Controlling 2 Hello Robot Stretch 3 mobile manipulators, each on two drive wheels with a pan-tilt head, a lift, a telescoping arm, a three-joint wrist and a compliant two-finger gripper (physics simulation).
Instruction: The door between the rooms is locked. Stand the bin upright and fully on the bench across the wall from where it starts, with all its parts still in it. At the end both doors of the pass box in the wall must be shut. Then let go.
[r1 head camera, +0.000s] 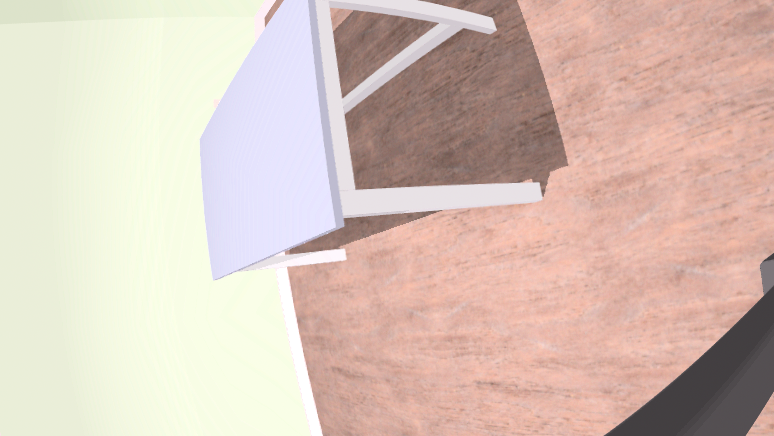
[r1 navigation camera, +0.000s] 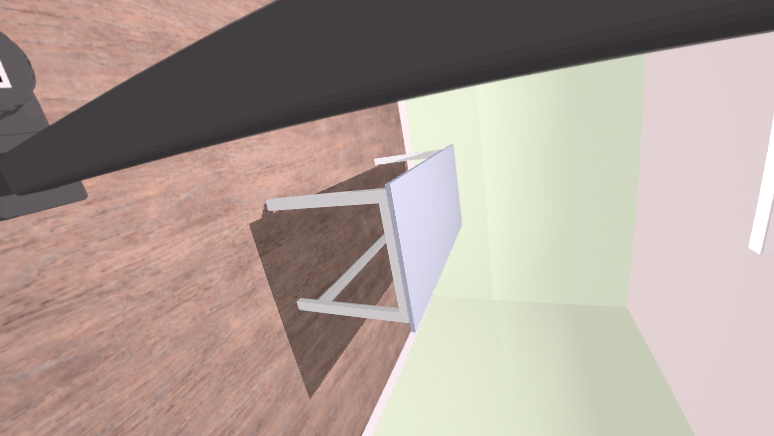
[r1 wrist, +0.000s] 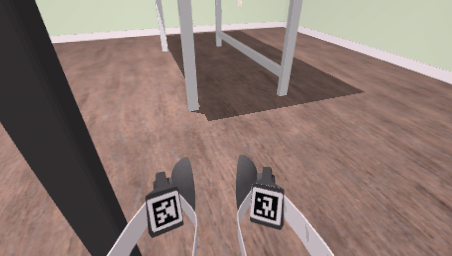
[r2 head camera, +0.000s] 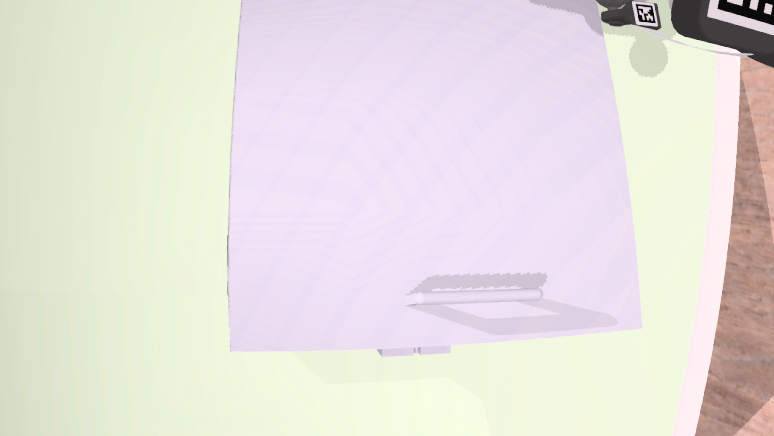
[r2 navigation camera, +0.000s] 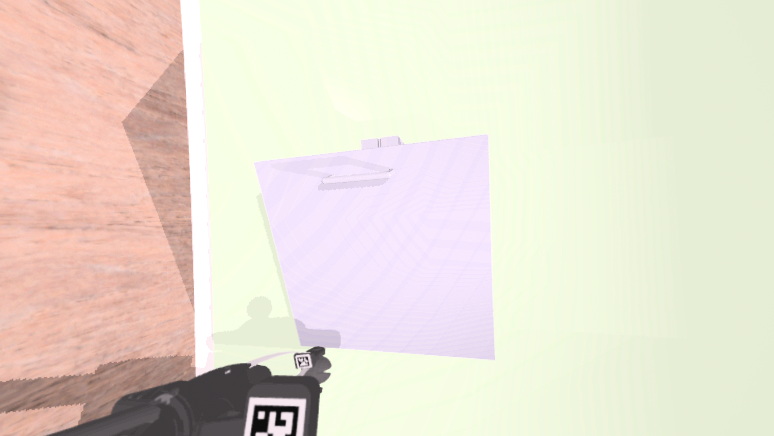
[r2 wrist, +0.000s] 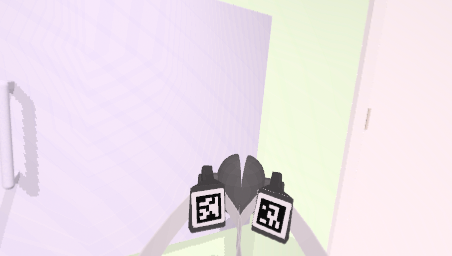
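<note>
A pale lilac pass box door (r2 head camera: 379, 189) (r2 navigation camera: 406, 243) (r2 wrist: 125, 100) covers the box front and looks shut against the wall. Its bar handle (r2 head camera: 479, 296) (r2 navigation camera: 357, 177) (r2 wrist: 7, 137) is near the edge by the small latch blocks (r2 head camera: 414, 350) (r2 navigation camera: 380, 142). My r2 gripper (r2 wrist: 241, 175) (r2 navigation camera: 324, 368) is shut and empty, near the door edge opposite the handle. My r1 gripper (r1 wrist: 215, 182) is open and empty, above the floor before a bench. That bench (r1 head camera: 259, 151) (r1 navigation camera: 427, 232) has a pale blue top and grey legs. The bin and the other pass box door do not show.
A dark mast (r1 wrist: 45, 125) crosses the left of the r1 wrist view. A pale pink panel (r2 wrist: 410, 125) stands beside the wall at the right of the r2 wrist view. The bench stands near a green wall (r1 head camera: 135, 324) with a white baseboard (r1 head camera: 297, 352).
</note>
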